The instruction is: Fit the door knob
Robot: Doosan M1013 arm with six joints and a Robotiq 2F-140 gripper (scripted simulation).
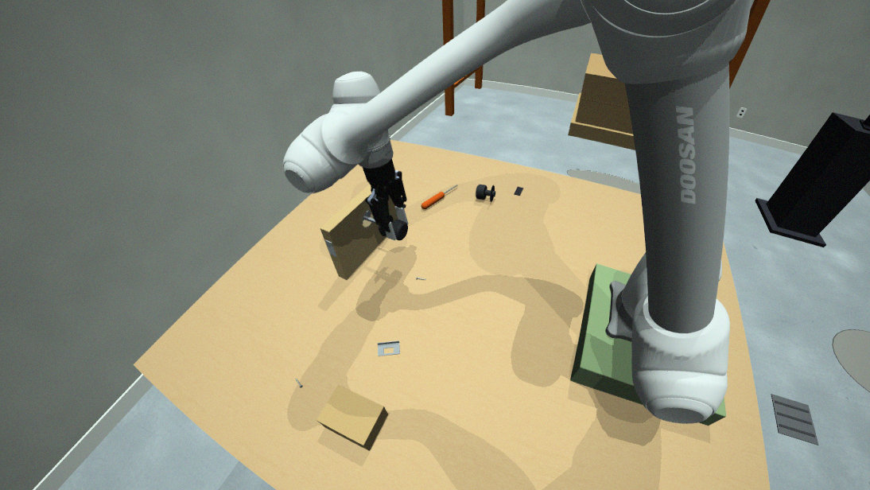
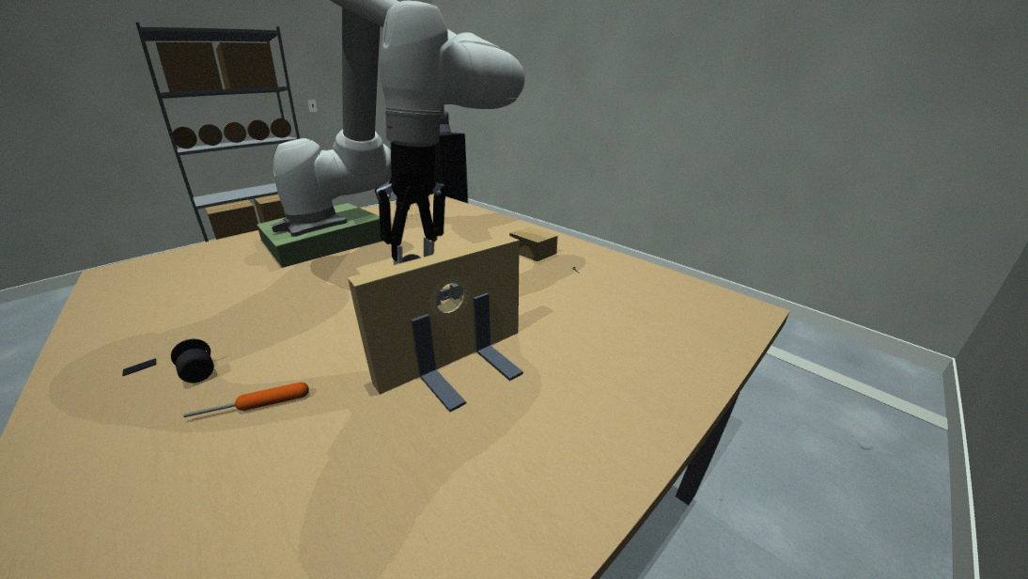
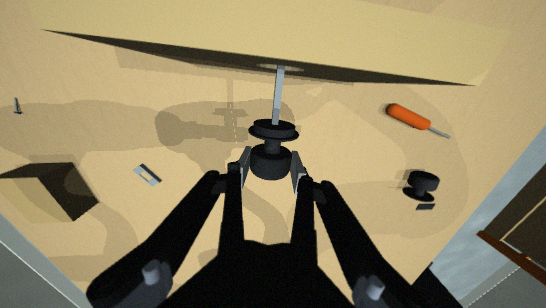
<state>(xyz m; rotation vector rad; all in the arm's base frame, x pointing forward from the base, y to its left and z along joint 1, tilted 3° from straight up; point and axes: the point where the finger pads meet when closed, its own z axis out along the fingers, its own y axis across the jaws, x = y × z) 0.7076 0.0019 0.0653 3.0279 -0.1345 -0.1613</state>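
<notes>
Right now my hand is 130 mm short of the latch, 10 mm to the left of it and 30 mm above it. From my hand the other things lie so: upright wooden panel: 130 mm ahead, 10 mm to the right, 40 mm below; then orange-handled screwdriver: 10 mm ahead, 350 mm to the right, 150 mm below; then wooden block: 140 mm behind, 480 mm to the left, 130 mm below.
</notes>
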